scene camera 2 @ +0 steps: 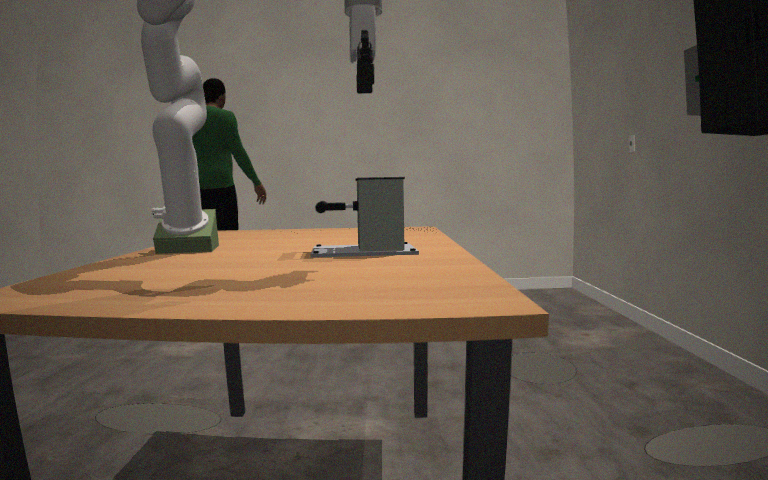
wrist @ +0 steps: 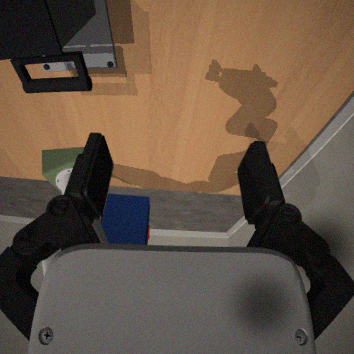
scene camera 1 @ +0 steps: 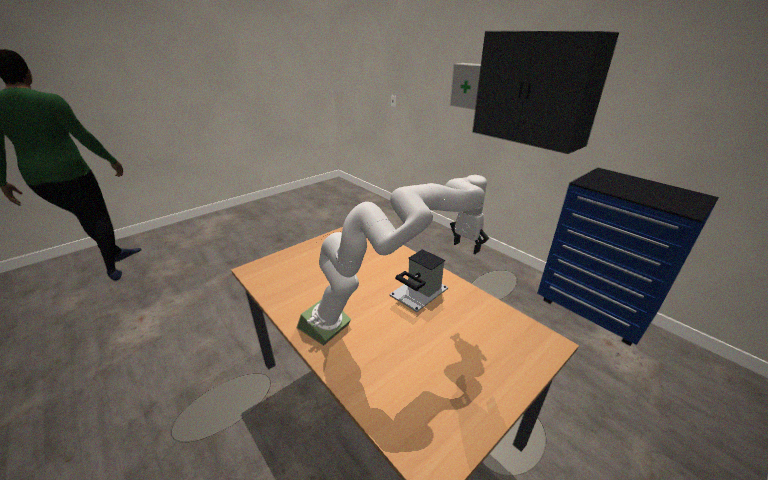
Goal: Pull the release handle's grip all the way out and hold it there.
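The release handle's black grip (scene camera 1: 420, 284) (scene camera 2: 321, 207) (wrist: 57, 85) is a bar on a rectangular loop. It sticks out from the side of a grey-green box (scene camera 1: 427, 277) (scene camera 2: 380, 215) that faces the arm's base. The box has a dark top and stands on a bolted metal plate (scene camera 1: 403, 298) (scene camera 2: 334, 251) (wrist: 102, 37). My gripper (scene camera 1: 466, 246) (scene camera 2: 365, 89) (wrist: 176, 151) is open and empty, fingers pointing down. It hangs high above the box's level in scene camera 2, apart from the grip. In the wrist view the grip lies at upper left, outside the fingers.
The wooden table (scene camera 1: 385, 339) (scene camera 2: 396, 294) (wrist: 170, 100) carries the arm's green base block (scene camera 1: 323, 333) (scene camera 2: 186, 243) (wrist: 55, 160). A person in green (scene camera 1: 45, 135) (scene camera 2: 218, 147) stands beyond the table. A blue drawer cabinet (scene camera 1: 617, 254) and a black wall cupboard (scene camera 1: 543, 90) (scene camera 2: 733, 67) are at the right.
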